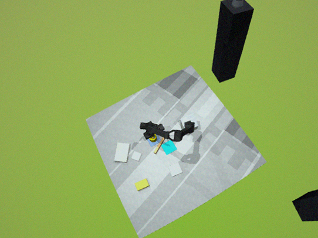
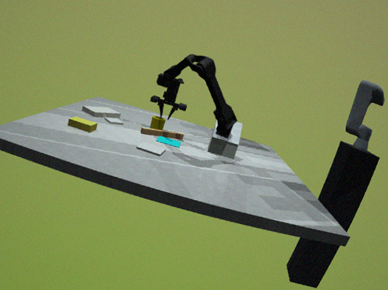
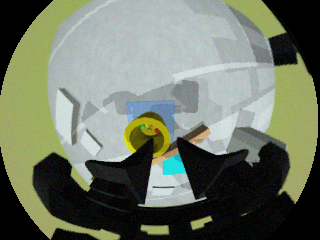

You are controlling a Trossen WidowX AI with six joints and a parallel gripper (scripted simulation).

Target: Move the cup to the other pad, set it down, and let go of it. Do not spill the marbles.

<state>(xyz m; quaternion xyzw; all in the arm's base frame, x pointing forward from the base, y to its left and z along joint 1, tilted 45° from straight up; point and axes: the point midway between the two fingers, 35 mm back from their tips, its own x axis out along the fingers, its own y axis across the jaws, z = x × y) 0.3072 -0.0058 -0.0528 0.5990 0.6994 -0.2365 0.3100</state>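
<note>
My gripper tip is now 4 cm above the yellow cup and 2 cm short of it. Round my gripper tip: green marble (6 cm below, 4 cm ahead, 1 cm to the left); blue pad (8 cm below, 3 cm ahead, 1 cm to the left); brown wooden bar (7 cm to the left, 7 cm below, 3 cm behind).
</note>
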